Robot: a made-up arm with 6 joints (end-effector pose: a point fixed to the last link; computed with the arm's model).
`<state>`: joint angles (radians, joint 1 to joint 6).
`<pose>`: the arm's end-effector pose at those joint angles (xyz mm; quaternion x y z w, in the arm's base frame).
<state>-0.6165 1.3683 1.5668 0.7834 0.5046 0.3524</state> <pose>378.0 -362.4 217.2 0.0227 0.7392 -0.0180 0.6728</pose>
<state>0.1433 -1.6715 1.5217 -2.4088 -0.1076 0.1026</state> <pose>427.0 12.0 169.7 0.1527 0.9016 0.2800 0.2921</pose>
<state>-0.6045 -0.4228 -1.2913 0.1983 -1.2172 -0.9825</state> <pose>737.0 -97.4 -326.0 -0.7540 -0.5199 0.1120 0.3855</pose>
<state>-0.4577 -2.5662 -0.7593 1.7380 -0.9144 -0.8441</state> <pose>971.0 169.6 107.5 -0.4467 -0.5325 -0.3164 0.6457</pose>
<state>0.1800 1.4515 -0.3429 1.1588 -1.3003 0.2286</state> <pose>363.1 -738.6 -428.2 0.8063 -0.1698 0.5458 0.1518</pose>
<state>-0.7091 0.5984 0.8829 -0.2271 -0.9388 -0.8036</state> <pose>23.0 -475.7 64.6 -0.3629 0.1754 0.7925 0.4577</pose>
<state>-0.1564 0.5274 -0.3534 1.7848 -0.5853 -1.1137</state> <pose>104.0 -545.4 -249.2 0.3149 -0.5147 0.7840 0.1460</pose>
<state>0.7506 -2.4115 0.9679 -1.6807 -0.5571 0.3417</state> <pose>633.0 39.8 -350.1 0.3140 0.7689 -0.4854 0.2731</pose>
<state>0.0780 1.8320 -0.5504 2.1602 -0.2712 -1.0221</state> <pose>743.5 -605.8 -348.8 -0.6046 0.1020 -0.5845 0.5314</pose>
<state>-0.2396 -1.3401 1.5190 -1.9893 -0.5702 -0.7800</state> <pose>285.4 -9.6 416.1 0.2120 0.6598 0.6793 0.2414</pose>
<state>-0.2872 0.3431 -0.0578 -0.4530 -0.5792 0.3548</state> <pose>148.4 -343.7 -229.8 -0.0479 -0.1467 0.4530 0.8781</pose>
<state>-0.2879 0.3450 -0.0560 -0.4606 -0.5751 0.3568</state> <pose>149.5 -344.3 -229.4 -0.0510 -0.1446 0.4513 0.8791</pose>
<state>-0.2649 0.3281 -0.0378 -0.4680 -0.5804 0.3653</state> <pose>135.2 -338.5 -225.7 -0.0439 -0.1284 0.4426 0.8864</pose>
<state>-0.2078 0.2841 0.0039 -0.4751 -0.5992 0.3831</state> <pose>100.4 -322.7 -214.2 -0.0227 -0.0912 0.4232 0.9011</pose>
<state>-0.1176 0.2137 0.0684 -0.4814 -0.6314 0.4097</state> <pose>50.9 -295.6 -189.2 0.0115 -0.0329 0.3913 0.9196</pose>
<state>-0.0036 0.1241 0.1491 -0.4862 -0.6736 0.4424</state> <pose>0.7 -258.7 -147.3 0.0533 0.0407 0.3471 0.9354</pose>
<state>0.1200 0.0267 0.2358 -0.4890 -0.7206 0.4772</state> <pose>-35.6 -216.5 -93.4 0.0958 0.1198 0.2940 0.9434</pose>
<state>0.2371 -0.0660 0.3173 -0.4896 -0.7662 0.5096</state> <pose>-51.4 -175.6 -39.0 0.1324 0.1928 0.2384 0.9426</pose>
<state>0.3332 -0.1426 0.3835 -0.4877 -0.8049 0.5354</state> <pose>-50.7 -142.0 4.7 0.1595 0.2501 0.1891 0.9361</pose>
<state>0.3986 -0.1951 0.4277 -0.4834 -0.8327 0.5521</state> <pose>-43.8 -119.4 32.5 0.1768 0.2866 0.1536 0.9290</pose>
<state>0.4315 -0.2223 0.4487 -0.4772 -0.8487 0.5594</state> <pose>-38.7 -107.8 45.6 0.1861 0.3026 0.1349 0.9250</pose>
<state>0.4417 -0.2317 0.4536 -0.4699 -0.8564 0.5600</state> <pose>-37.3 -103.6 49.5 0.1906 0.3050 0.1288 0.9242</pose>
